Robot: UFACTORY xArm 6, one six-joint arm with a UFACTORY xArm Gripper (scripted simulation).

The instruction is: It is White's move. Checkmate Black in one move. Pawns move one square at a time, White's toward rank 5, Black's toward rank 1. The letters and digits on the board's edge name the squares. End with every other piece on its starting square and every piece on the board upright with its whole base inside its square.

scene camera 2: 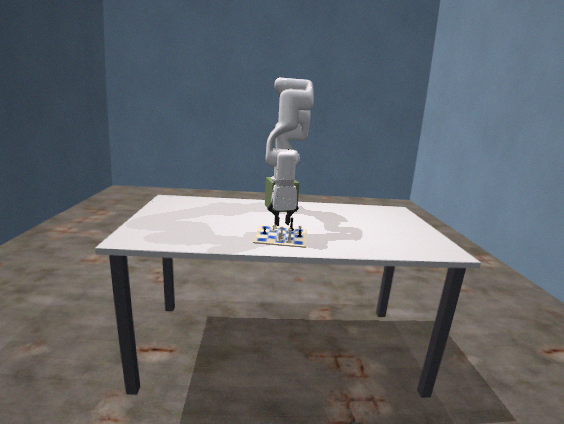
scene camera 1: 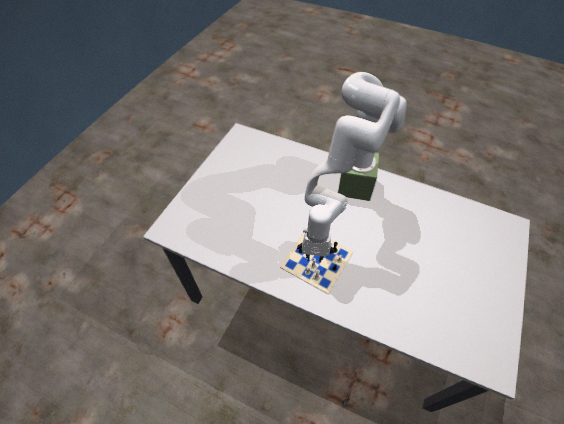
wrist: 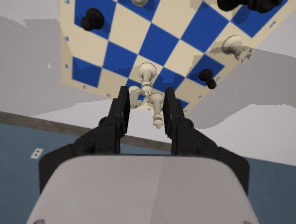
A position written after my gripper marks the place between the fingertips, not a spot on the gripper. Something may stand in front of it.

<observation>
In view: my gripper (scene camera 2: 282, 224).
My gripper also shows in the wrist view (wrist: 146, 97).
</observation>
